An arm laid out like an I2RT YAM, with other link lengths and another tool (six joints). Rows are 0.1 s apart.
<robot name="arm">
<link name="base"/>
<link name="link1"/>
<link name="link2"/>
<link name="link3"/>
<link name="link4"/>
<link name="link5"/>
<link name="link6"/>
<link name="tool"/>
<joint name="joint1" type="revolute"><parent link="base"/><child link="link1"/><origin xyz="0 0 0.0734" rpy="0 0 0"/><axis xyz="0 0 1"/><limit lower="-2.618" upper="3.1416"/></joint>
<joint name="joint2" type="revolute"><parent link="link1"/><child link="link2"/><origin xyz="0.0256 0.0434 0.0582" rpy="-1.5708 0 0"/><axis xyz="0 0 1"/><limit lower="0" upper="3.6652"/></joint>
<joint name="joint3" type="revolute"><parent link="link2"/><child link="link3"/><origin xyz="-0.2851 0 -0.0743" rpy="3.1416 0 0"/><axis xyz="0 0 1"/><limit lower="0" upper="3.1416"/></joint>
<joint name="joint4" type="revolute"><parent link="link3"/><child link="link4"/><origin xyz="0.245 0.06 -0.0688" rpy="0 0 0"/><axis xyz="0 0 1"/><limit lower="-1.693" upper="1.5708"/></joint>
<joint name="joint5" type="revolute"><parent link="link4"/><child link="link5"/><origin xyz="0.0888 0.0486 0.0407" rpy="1.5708 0 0"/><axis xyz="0 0 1"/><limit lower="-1.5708" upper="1.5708"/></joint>
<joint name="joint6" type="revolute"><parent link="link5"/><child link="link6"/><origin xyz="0.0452 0 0.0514" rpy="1.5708 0 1.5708"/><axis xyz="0 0 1"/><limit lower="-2.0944" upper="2.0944"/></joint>
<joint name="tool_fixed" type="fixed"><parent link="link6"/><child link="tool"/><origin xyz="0.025 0.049 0.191" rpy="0 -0.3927 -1.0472"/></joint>
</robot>
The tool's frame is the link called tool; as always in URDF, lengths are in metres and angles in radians.
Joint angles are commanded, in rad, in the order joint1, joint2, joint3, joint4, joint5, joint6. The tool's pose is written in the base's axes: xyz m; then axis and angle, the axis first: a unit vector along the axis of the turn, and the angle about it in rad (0 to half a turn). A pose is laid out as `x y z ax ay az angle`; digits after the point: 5 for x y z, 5 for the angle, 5 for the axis.
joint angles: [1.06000, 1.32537, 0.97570, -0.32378, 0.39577, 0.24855]
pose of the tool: 0.29112 0.30450 0.14809 -0.97053 -0.08837 -0.22420 2.70447
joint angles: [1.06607, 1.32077, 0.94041, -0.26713, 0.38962, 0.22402]
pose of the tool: 0.29113 0.30983 0.14555 -0.96737 -0.10195 -0.23194 2.69337
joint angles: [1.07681, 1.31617, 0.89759, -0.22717, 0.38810, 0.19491]
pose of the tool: 0.28757 0.31022 0.13666 -0.96491 -0.11904 -0.23403 2.70572
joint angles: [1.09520, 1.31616, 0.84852, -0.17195, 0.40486, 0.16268]
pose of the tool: 0.28511 0.31067 0.12768 -0.96062 -0.13522 -0.24273 2.72426
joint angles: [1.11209, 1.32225, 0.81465, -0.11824, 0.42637, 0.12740]
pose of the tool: 0.28539 0.31277 0.12356 -0.95514 -0.14968 -0.25554 2.74165
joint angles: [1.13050, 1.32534, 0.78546, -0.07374, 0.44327, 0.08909]
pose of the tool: 0.28407 0.31514 0.12075 -0.94923 -0.16707 -0.26656 2.75946
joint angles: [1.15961, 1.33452, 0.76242, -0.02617, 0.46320, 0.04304]
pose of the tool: 0.28079 0.32171 0.11966 -0.94110 -0.19078 -0.27917 2.77846
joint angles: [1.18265, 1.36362, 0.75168, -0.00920, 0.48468, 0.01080]
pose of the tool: 0.27762 0.32356 0.10996 -0.93704 -0.20867 -0.28002 2.82162
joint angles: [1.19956, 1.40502, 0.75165, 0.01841, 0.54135, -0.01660]
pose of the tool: 0.28279 0.32221 0.10529 -0.93261 -0.21014 -0.29340 2.87592
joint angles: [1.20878, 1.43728, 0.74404, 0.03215, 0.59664, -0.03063]
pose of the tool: 0.28736 0.31429 0.09814 -0.93092 -0.20513 -0.30216 2.93356
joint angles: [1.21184, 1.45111, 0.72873, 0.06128, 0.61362, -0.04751]
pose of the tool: 0.28931 0.31238 0.09435 -0.92850 -0.20744 -0.30798 2.95292
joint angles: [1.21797, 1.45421, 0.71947, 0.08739, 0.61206, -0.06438]
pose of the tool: 0.28854 0.31618 0.09468 -0.92528 -0.21524 -0.31230 2.95002
